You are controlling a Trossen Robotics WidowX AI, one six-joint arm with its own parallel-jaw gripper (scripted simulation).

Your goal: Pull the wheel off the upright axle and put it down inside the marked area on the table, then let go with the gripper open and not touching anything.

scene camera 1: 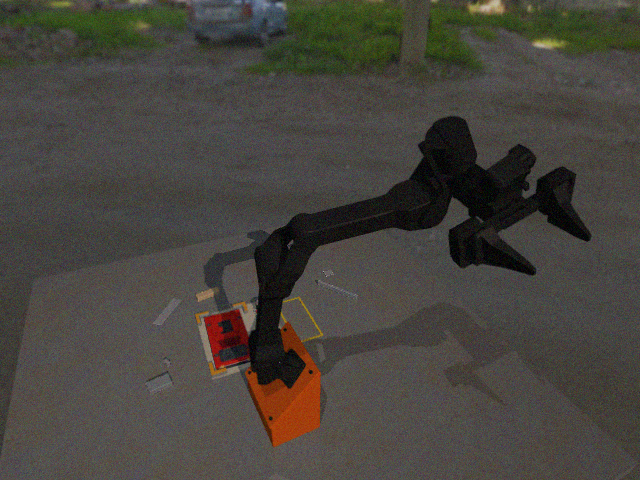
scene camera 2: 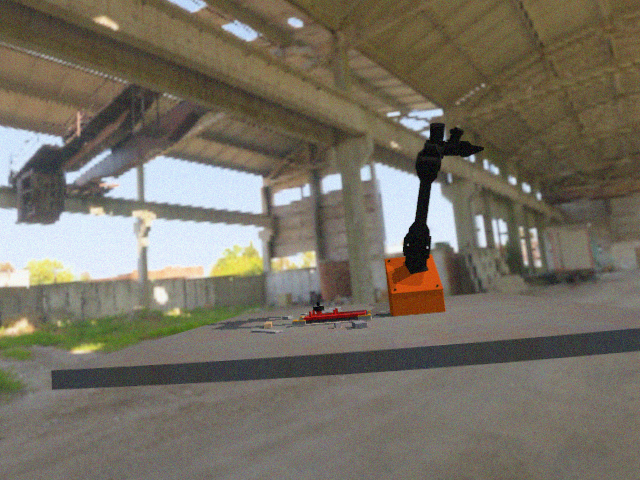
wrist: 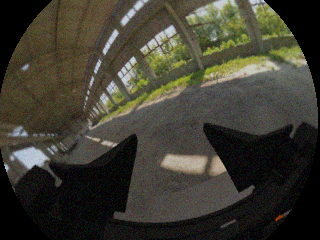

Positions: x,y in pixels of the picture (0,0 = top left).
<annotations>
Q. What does my gripper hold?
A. Nothing.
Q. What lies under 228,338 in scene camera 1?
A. A red fixture plate.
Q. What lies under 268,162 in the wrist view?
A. My gripper.
</annotations>
